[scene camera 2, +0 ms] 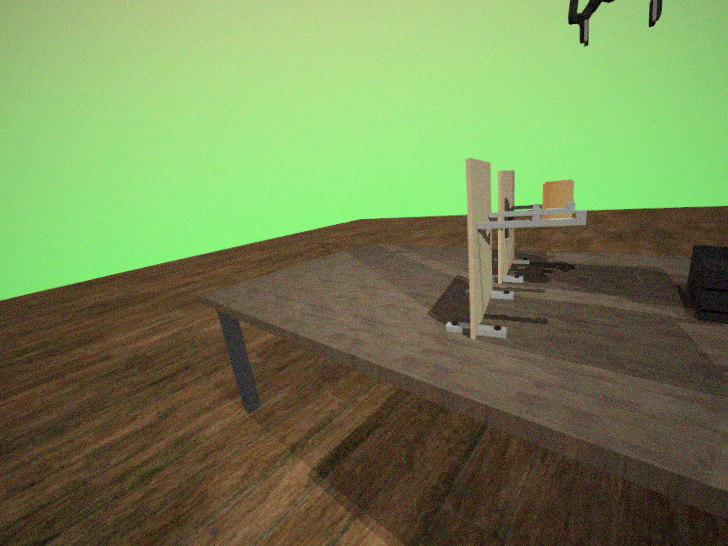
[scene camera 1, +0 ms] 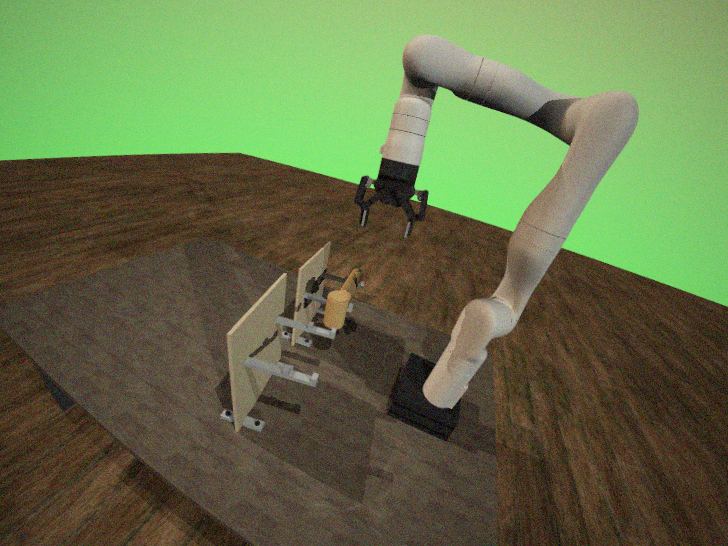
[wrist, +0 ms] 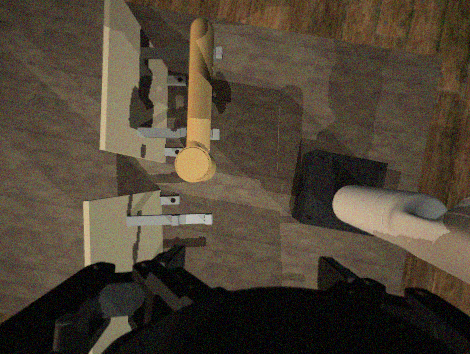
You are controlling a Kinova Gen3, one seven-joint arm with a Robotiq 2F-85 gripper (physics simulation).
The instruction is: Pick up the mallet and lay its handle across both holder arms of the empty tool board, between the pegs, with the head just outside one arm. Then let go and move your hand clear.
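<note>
The orange-tan wooden mallet (scene camera 1: 335,309) (scene camera 2: 557,198) (wrist: 199,100) lies with its handle across both arms of the farther tool board (scene camera 1: 308,282) (scene camera 2: 503,235) (wrist: 117,90). Its thick head is just outside the arm nearer the other board. The nearer tool board (scene camera 1: 255,343) (scene camera 2: 479,258) (wrist: 107,230) is empty; its two grey arms show in the first scene view, and one arm (wrist: 155,220) shows in the wrist view. My gripper (scene camera 1: 385,230) (scene camera 2: 618,35) (wrist: 250,266) is open and empty, high above the boards and apart from the mallet. In the second scene view the mallet's handle is hidden.
Both boards stand upright in small grey feet on the table (scene camera 1: 170,305) (scene camera 2: 352,305), with their arms pointing toward the robot's side. The black base block (scene camera 1: 423,399) (scene camera 2: 711,282) (wrist: 320,185) under my arm stands beyond the arm tips. Shadows fall across the table.
</note>
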